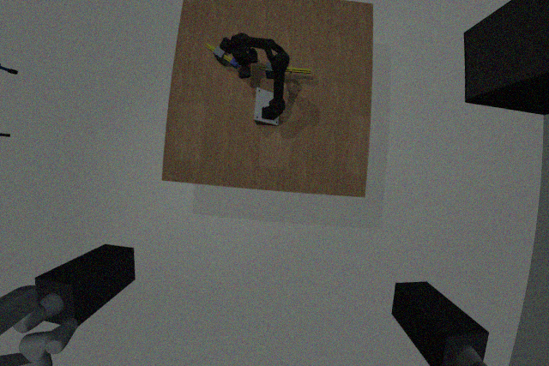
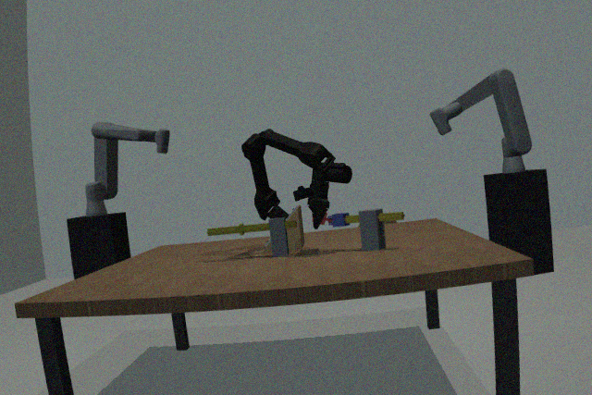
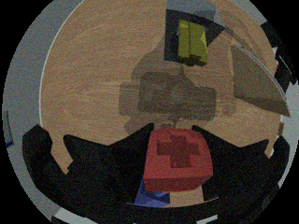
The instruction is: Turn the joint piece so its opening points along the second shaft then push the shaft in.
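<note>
Right now my gripper tip is 2 cm to the right of the red square joint piece and 3 cm below it.
</note>
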